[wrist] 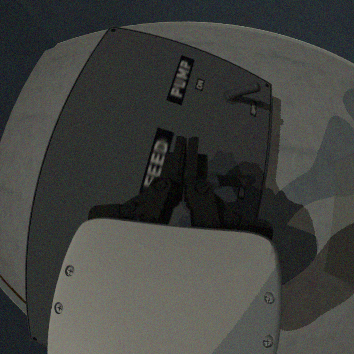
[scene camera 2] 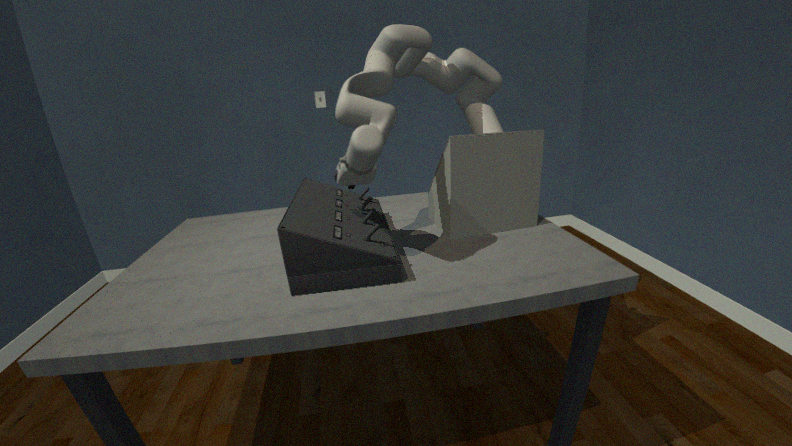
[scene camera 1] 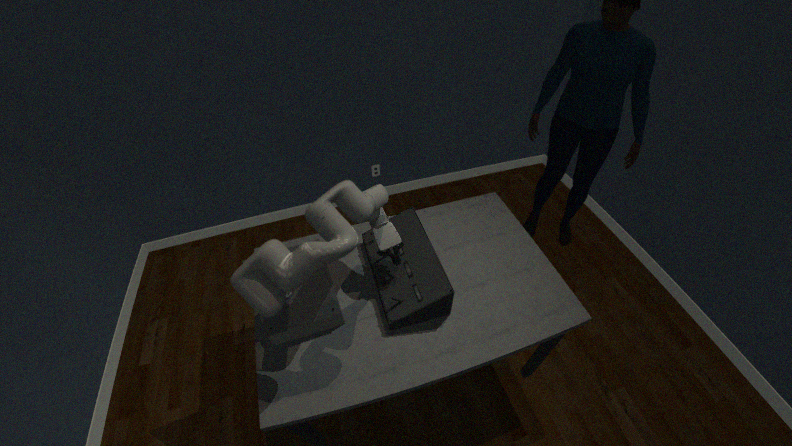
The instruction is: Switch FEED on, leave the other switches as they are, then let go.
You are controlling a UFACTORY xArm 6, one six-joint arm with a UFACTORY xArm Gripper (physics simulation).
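Where they show: gripper, fingertip midpoint: (wrist: pixel 187 150) (scene camera 2: pixel 350 184) (scene camera 1: pixel 398 264); arm's base, origin of the base link: (scene camera 2: pixel 498 156).
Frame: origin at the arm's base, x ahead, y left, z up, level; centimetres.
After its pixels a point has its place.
The dark sloped switch panel (scene camera 1: pixel 432 271) {x 58.1, y -12.8, z -6.7 cm} (scene camera 2: pixel 310 210) {x 59.1, y 7.7, z -7.2 cm} (wrist: pixel 90 150) {x 57.6, y -5.6, z -7.3 cm} stands on the table. Its FEED label (wrist: pixel 156 160) {x 50.6, y -5.8, z -10.2 cm} shows left of my fingers in the wrist view. My gripper (scene camera 1: pixel 396 259) {x 46.6, y -5.5, z -4.9 cm} (scene camera 2: pixel 351 187) {x 46.6, y -5.5, z -4.9 cm} (wrist: pixel 187 150) {x 46.6, y -5.5, z -4.9 cm} is shut and empty, over the panel face beside the FEED label. The FEED lever is not clearly visible behind the fingers and in their shadow, so its position cannot be told. The PUMP label (wrist: pixel 180 80) {x 49.4, y -16.8, z -10.2 cm} is further up, and the PUMP lever (wrist: pixel 245 94) {x 41.0, y -15.9, z -10.8 cm} stands near its OFF mark. The nearest lever (scene camera 1: pixel 395 303) {x 40.6, y -16.3, z -14.0 cm} (scene camera 2: pixel 378 232) {x 42.3, y 12.0, z -14.5 cm} is at the panel's other end.
A large pale block (scene camera 2: pixel 493 182) {x 6.5, y 8.7, z -5.8 cm} stands beside the panel at the arm's base. The table (scene camera 1: pixel 498 277) {x 89.6, y -18.4, z -22.0 cm} (scene camera 2: pixel 221 288) {x 84.0, y 14.8, z -22.0 cm} carries both. A person (scene camera 1: pixel 604 72) stands beyond the table's far corner. The arm's shadow darkens part of the panel and its levers.
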